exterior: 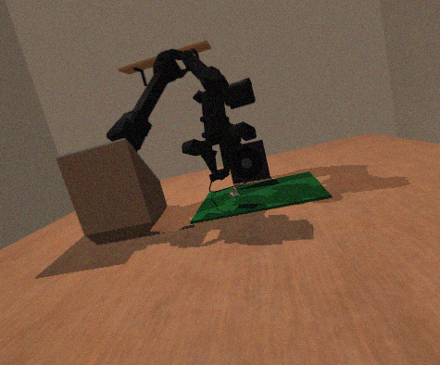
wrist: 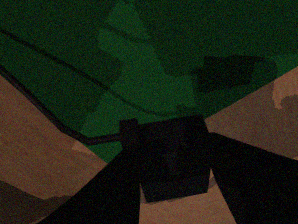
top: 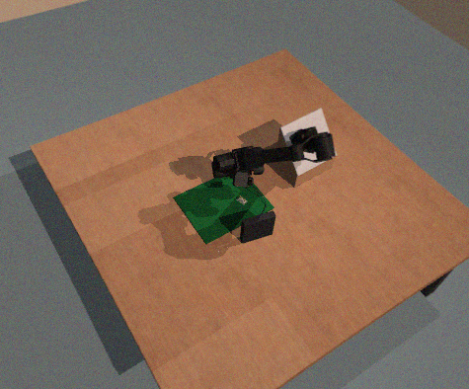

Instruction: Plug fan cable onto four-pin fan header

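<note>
The green board lies 90 mm below my gripper tip, 80 mm ahead of it and 40 mm to the left of it. Round my gripper tip: dark square fan (220 mm to the left, 70 mm ahead, 20 mm below); then black plug (10 mm to the right).
</note>
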